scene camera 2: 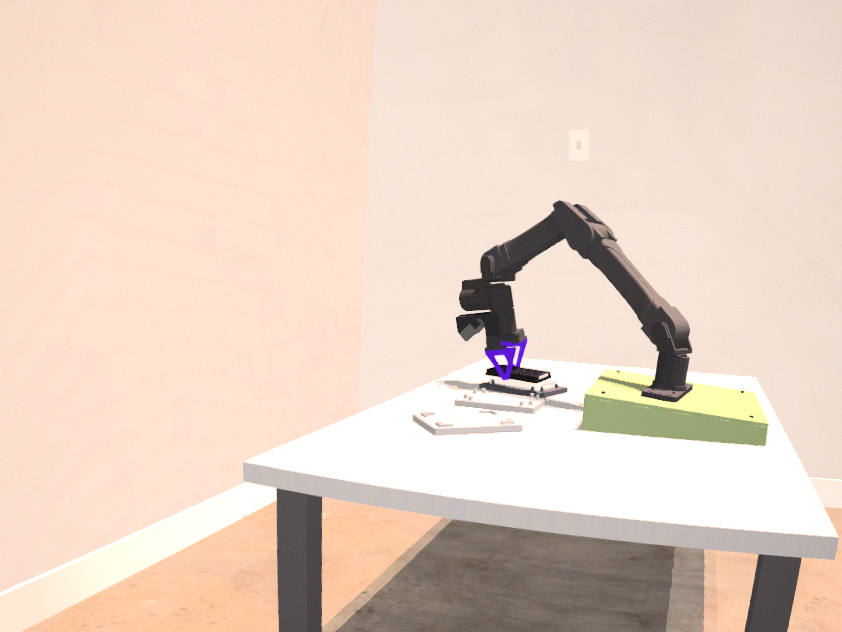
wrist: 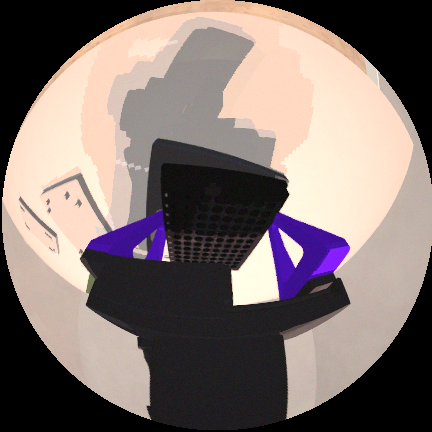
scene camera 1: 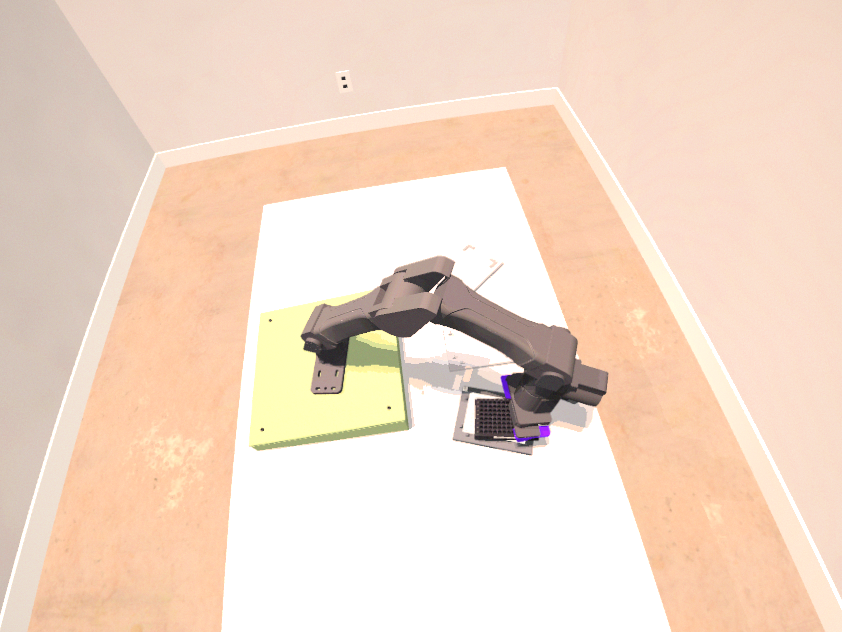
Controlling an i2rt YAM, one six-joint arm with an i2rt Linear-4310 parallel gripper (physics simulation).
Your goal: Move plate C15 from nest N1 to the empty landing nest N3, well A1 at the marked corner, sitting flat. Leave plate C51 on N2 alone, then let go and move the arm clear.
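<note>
My gripper, with purple fingers, is shut on a black well plate, one finger on each side. The plate is roughly level, low over a white slab on a dark nest. I cannot tell whether plate and slab touch. A light nest with pegs carries no plate. Another light nest with raised corner pieces also carries none. Plate and nest labels and the marked corner cannot be read.
The arm's base stands on a yellow-green block beside the nests. The arm reaches over the white table. In scene camera 1, it partly hides the light nests. The table's edge lies just beyond the dark nest.
</note>
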